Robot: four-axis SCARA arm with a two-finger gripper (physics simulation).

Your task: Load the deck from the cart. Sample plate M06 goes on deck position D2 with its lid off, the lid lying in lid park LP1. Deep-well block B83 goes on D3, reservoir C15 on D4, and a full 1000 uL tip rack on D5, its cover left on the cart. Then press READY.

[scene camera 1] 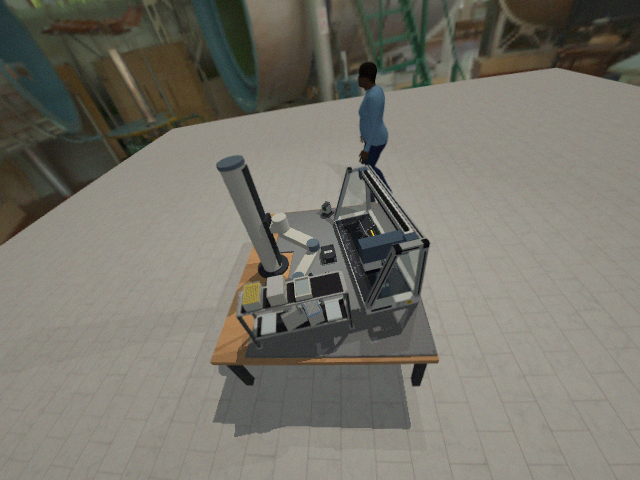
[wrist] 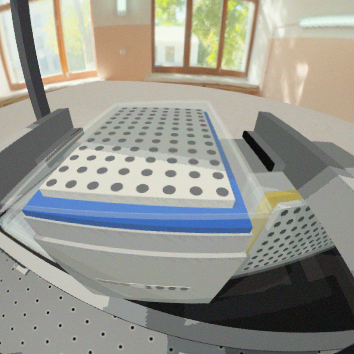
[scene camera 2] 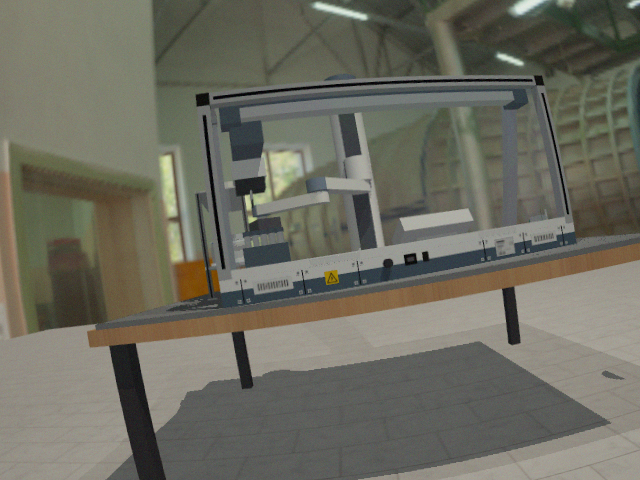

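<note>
A tip rack marked 1000 (scene camera 1: pixel 312 308) (wrist: pixel 145 165), with a white perforated top, blue rim and clear cover, stands upright on the cart's lower shelf. My gripper (wrist: pixel 161 118) is open, with one finger on each side of the rack's upper part and nothing gripped. In scene camera 1 the gripper is hidden by the cart (scene camera 1: pixel 295 330). Lidded plates (scene camera 1: pixel 333 310) (scene camera 1: pixel 268 322) lie on the lower shelf. A white block (scene camera 1: pixel 275 290) and a pale plate (scene camera 1: pixel 302 287) are on the upper shelf. Their labels cannot be read. The deck machine (scene camera 1: pixel 370 308) (scene camera 2: pixel 372 81) stands opposite; its deck positions are hard to make out.
A tilted rack with a yellow edge (scene camera 1: pixel 293 318) (wrist: pixel 295 227) lies close right of the 1000 rack in the wrist view. A dark post (wrist: pixel 30 60) rises at left. A yellow tip rack (scene camera 1: pixel 251 293) stands above. A person (scene camera 1: pixel 373 118) stands behind the table.
</note>
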